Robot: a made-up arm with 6 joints.
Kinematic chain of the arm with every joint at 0, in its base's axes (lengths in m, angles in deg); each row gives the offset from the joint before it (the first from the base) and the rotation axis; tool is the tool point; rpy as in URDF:
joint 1: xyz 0 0 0.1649 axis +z
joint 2: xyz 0 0 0 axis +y
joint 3: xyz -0.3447 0 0.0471 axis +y
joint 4: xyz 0.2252 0 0.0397 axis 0.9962 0 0.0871
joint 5: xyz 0 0 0 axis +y
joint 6: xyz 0.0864 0 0.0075 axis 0.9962 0 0.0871
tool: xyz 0 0 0 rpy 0 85 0
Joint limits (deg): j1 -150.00..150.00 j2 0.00..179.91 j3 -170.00..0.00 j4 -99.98..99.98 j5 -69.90..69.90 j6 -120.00..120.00
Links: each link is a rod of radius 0.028 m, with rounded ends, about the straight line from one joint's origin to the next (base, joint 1, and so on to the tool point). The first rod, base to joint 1, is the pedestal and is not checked.
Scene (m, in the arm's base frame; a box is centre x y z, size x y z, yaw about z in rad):
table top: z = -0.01
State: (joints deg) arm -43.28 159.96 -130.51 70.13 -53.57 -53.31
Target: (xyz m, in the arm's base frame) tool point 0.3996 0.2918 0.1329
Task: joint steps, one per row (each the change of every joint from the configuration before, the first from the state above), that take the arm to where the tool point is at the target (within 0.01 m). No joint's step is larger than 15 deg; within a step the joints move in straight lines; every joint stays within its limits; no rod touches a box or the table.
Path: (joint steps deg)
1: 14.63 -2.89 7.78 1.93 -0.59 0.00
2: 14.63 -2.89 7.78 1.92 -0.58 0.00
3: 14.63 -2.89 7.78 1.93 -0.59 0.00
4: 14.63 -2.89 7.77 1.93 -0.58 0.00
5: 14.63 -2.89 7.78 1.92 -0.59 0.00
6: 14.64 -2.89 7.78 1.93 -0.58 0.00

